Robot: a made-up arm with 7 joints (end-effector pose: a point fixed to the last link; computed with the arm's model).
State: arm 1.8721 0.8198 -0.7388 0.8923 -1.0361 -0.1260 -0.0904
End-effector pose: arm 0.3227 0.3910 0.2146 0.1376 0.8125 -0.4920 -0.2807
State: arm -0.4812 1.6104 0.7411 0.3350 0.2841 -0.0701 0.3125
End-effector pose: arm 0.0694 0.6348 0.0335 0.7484 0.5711 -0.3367 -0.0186
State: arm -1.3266 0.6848 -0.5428 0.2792 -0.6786 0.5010 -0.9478
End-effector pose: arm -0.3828 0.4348 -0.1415 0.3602 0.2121 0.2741 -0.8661
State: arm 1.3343 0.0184 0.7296 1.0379 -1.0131 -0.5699 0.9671
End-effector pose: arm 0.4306 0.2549 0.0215 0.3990 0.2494 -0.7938 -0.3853
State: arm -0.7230 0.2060 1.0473 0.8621 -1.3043 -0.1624 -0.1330
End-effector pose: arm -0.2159 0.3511 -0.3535 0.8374 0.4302 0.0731 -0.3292
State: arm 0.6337 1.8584 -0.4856 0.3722 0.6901 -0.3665 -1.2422
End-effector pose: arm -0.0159 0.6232 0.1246 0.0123 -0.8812 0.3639 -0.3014
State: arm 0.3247 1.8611 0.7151 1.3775 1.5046 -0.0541 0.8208
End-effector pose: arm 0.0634 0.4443 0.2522 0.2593 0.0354 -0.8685 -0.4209
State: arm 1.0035 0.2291 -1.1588 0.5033 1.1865 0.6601 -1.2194
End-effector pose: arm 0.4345 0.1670 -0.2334 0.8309 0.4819 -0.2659 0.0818
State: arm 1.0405 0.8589 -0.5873 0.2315 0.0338 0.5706 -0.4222
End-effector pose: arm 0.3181 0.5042 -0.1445 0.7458 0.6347 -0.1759 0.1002
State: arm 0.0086 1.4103 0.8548 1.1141 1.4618 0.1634 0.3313
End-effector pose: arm 0.1112 0.5567 0.0634 0.4360 0.0053 -0.8908 0.1276
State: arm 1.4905 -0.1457 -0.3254 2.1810 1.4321 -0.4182 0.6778
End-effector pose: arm 0.2123 0.0587 0.1307 0.4850 0.6294 0.5220 0.3101
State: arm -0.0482 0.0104 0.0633 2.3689 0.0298 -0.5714 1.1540
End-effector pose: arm 0.1232 0.1487 -0.1895 0.1151 -0.0504 -0.8351 -0.5355
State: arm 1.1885 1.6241 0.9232 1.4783 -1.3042 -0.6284 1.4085
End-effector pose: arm -0.1137 0.4667 0.1685 0.6088 0.7845 -0.0592 -0.1019
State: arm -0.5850 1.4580 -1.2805 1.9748 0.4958 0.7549 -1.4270
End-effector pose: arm -0.0653 0.3628 -0.1890 0.6648 0.4428 -0.1080 -0.5919
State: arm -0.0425 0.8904 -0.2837 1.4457 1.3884 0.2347 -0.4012
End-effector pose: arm 0.1696 0.3719 -0.2642 0.8780 -0.0083 -0.4170 0.2351
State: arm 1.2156 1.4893 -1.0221 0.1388 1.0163 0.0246 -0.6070
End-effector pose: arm 0.0644 0.6421 -0.0093 0.4394 0.6934 -0.3303 0.4659
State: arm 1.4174 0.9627 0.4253 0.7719 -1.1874 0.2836 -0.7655
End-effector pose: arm 0.2312 0.5432 0.0862 0.1855 0.8742 -0.2985 0.3350
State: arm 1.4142 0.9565 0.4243 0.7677 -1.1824 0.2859 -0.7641
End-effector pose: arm 0.2344 0.5421 0.0845 0.1910 0.8724 -0.3014 0.3341
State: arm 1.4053 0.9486 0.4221 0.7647 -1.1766 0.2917 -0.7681
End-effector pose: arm 0.2389 0.5405 0.0816 0.1955 0.8718 -0.3025 0.3321
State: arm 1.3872 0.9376 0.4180 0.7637 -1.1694 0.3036 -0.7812
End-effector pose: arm 0.2452 0.5378 0.0764 0.1987 0.8730 -0.3007 0.3286
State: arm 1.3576 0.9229 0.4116 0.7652 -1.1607 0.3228 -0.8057
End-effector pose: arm 0.2536 0.5338 0.0683 0.1999 0.8767 -0.2952 0.3229
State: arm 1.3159 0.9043 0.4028 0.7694 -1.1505 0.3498 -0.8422
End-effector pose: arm 0.2638 0.5285 0.0567 0.1989 0.8830 -0.2857 0.3147
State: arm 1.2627 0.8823 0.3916 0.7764 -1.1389 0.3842 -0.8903
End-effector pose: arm 0.2752 0.5217 0.0414 0.1953 0.8918 -0.2724 0.3038
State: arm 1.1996 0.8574 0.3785 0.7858 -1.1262 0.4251 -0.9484
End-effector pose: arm 0.2868 0.5137 0.0222 0.1892 0.9026 -0.2556 0.2900
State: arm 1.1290 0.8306 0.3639 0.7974 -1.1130 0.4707 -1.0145
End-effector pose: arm 0.2975 0.5046 -0.0004 0.1802 0.9148 -0.2365 0.2733
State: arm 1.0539 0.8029 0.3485 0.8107 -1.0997 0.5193 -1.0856
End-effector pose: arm 0.3062 0.4947 -0.0254 0.1686 0.9276 -0.2159 0.2541
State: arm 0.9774 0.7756 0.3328 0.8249 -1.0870 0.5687 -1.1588
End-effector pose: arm 0.3124 0.4846 -0.0519 0.1546 0.9401 -0.1950 0.2328
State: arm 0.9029 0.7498 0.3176 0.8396 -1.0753 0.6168 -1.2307
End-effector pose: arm 0.3157 0.4746 -0.0782 0.1389 0.9517 -0.1751 0.2104
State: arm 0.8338 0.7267 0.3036 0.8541 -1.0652 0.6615 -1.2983
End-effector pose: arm 0.3164 0.4653 -0.1028 0.1222 0.9617 -0.1571 0.1884
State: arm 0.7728 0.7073 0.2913 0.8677 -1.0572 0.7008 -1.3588
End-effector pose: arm 0.3149 0.4572 -0.1244 0.1053 0.9699 -0.1417 0.1678
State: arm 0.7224 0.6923 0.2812 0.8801 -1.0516 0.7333 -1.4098
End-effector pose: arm 0.3123 0.4506 -0.1419 0.0892 0.9761 -0.1294 0.1501
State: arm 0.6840 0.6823 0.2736 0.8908 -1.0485 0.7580 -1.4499
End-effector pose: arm 0.3093 0.4459 -0.1546 0.0747 0.9805 -0.1203 0.1363
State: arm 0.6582 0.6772 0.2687 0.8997 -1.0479 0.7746 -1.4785
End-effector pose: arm 0.3066 0.4431 -0.1624 0.0622 0.9834 -0.1141 0.1270
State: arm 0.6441 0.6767 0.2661 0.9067 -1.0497 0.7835 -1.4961
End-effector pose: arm 0.3047 0.4422 -0.1657 0.0519 0.9850 -0.1106 0.1220
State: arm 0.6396 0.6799 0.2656 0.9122 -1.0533 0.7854 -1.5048
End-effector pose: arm 0.3035 0.4428 -0.1654 0.0434 0.9857 -0.1094 0.1207
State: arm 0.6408 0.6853 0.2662 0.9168 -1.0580 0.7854 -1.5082
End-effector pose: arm 0.3027 0.4442 -0.1629 0.0362 0.9860 -0.1084 0.1216
